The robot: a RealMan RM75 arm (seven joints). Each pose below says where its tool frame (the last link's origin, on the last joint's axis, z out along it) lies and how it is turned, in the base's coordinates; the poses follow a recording.
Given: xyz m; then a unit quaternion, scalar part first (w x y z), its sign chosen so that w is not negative.
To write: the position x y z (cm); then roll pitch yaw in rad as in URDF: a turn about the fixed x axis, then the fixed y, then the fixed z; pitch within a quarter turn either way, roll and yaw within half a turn. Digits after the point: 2 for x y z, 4 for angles.
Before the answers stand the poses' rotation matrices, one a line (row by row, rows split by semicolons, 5 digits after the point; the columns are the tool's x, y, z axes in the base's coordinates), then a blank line. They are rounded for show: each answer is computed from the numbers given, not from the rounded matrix.
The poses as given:
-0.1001, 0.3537, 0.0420, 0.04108, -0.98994, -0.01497, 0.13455
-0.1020, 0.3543, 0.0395, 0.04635, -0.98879, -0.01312, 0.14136
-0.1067, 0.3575, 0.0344, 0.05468, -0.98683, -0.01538, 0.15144
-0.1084, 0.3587, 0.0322, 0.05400, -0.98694, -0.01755, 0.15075
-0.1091, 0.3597, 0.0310, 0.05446, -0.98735, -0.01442, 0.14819
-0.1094, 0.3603, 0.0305, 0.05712, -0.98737, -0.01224, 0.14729
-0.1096, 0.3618, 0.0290, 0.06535, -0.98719, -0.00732, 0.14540
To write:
0.96334 0.01858 -0.26762; 0.04069 -0.99618 0.07731; -0.26516 -0.08536 -0.96042
0.95969 0.01284 -0.28076; 0.03905 -0.99536 0.08795; -0.27833 -0.09537 -0.95574
0.95366 0.01379 -0.30057; 0.04692 -0.99355 0.10326; -0.29721 -0.11258 -0.94815
0.95393 0.01836 -0.29946; 0.05092 -0.99355 0.10130; -0.29567 -0.11188 -0.94872
0.95566 0.01233 -0.29420; 0.04462 -0.99365 0.10327; -0.29106 -0.11182 -0.95015
0.95631 0.00734 -0.29226; 0.04100 -0.99318 0.10919; -0.28946 -0.11640 -0.95009
0.95761 -0.00455 -0.28803; 0.03346 -0.99135 0.12690; -0.28612 -0.13115 -0.94918

-10.01, 35.37, 4.20, -3.0529, 0.2684, 0.0422
-10.20, 35.43, 3.95, -3.0421, 0.2821, 0.0407
-10.67, 35.75, 3.44, -3.0234, 0.3018, 0.0492
-10.84, 35.87, 3.22, -3.0242, 0.3002, 0.0533
-10.91, 35.97, 3.10, -3.0244, 0.2953, 0.0467
-10.94, 36.03, 3.05, -3.0197, 0.2937, 0.0428
-10.96, 36.18, 2.90, -3.0043, 0.2902, 0.0349

